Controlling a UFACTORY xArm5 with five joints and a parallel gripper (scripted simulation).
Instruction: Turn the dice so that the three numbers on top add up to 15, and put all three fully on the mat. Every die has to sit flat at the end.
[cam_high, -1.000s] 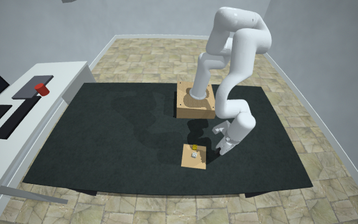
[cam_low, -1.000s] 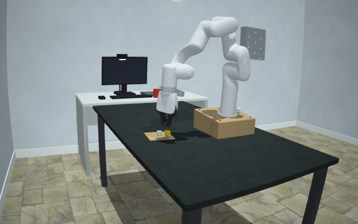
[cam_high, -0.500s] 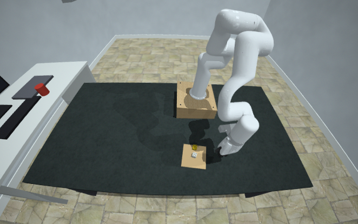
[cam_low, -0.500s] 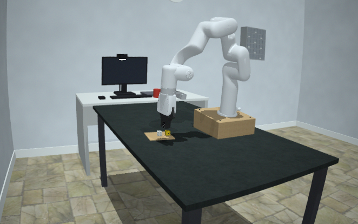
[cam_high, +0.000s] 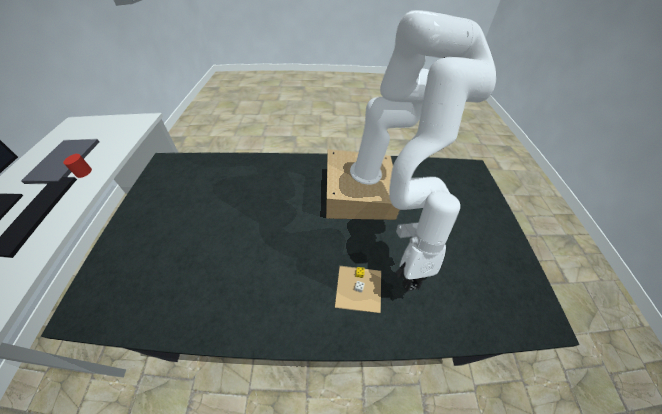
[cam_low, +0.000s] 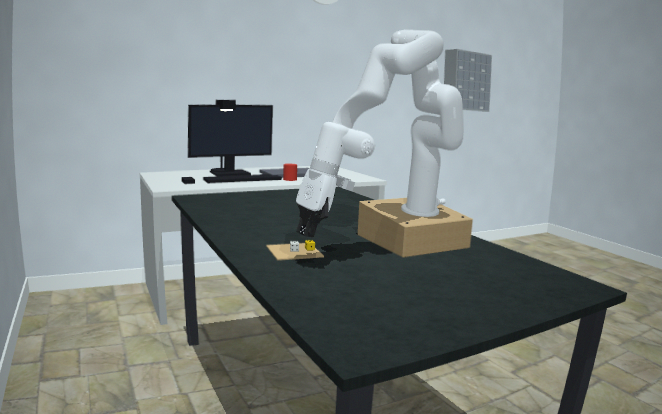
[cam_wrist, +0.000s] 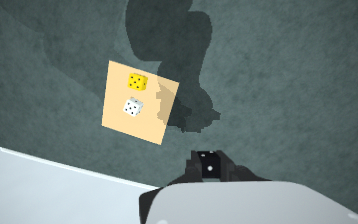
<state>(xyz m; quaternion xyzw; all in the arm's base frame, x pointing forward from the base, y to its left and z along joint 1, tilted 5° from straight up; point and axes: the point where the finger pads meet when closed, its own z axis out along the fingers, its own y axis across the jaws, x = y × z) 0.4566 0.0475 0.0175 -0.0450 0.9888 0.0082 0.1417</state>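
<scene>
The yellow die is 13 cm to the right of my hand, 9 cm below it and 9 cm behind it. The rest, counted from my hand: black die 1 cm below; then tan mat 14 cm to the right, 11 cm below, 4 cm behind; then white die 14 cm to the right, 9 cm below, 4 cm behind.
</scene>
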